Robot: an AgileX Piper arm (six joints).
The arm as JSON. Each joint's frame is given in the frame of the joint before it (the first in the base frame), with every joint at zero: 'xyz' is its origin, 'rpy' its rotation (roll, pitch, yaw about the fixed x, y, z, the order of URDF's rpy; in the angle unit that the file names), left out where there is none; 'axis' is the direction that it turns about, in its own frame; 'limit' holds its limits. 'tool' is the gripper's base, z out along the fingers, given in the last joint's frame.
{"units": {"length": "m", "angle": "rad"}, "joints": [
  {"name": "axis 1", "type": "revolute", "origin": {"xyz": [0.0, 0.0, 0.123]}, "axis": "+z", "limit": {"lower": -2.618, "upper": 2.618}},
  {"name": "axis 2", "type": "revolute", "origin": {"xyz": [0.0, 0.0, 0.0]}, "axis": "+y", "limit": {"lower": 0.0, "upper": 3.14}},
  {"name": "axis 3", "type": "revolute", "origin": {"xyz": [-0.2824, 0.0, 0.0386]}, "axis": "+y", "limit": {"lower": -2.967, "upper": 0.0}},
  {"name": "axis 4", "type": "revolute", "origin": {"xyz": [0.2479, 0.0, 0.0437]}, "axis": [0.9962, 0.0, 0.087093], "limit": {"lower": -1.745, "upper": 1.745}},
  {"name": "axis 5", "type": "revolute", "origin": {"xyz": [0.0, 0.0, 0.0]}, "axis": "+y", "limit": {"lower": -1.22, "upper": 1.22}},
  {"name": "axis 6", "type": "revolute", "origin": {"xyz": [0.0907, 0.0, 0.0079]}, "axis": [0.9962, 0.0, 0.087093], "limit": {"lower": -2.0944, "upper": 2.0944}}
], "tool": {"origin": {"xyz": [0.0, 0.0, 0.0], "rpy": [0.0, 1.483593, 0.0]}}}
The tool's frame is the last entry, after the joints.
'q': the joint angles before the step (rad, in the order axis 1, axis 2, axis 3, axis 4, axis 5, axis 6). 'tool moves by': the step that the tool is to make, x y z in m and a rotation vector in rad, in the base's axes. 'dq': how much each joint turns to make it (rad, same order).
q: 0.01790, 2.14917, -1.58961, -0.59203, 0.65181, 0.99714
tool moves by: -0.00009, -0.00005, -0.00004, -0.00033, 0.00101, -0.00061
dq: 0.00000, 0.00002, -0.00001, -0.00001, 0.00122, 0.00001
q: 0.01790, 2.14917, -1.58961, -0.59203, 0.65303, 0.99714
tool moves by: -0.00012, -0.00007, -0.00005, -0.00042, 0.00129, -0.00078
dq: -0.00001, 0.00000, 0.00002, -0.00001, 0.00154, 0.00001
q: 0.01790, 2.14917, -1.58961, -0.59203, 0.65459, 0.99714
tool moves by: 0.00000, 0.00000, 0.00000, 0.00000, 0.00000, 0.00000
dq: 0.00000, 0.00000, 0.00000, 0.00000, 0.00000, 0.00000
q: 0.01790, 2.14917, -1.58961, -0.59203, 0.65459, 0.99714
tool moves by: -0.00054, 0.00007, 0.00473, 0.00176, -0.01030, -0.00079
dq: 0.00000, -0.01034, 0.00004, 0.00175, -0.00003, 0.00001
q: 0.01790, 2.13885, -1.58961, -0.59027, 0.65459, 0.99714
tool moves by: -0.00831, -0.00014, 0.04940, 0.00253, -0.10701, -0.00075
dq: 0.00000, -0.10772, 0.00001, 0.00086, 0.00081, 0.00000
